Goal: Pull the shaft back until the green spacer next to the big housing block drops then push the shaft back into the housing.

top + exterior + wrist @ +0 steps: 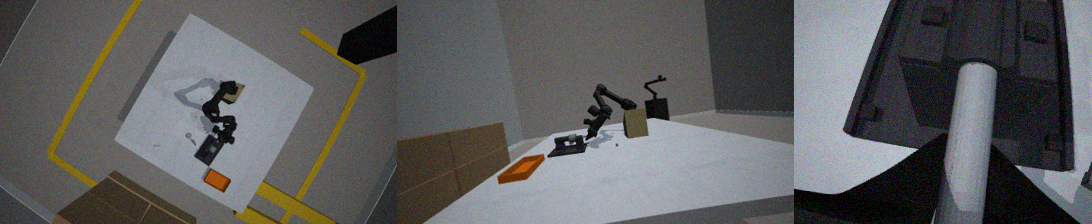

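Now: gripper tip 40 mm short of the grey shaft, 20 mm below it and 10 mm to the left of it. Also, from my gripper tip: orange tray (330 mm ahead, 140 mm to the left, 50 mm below).
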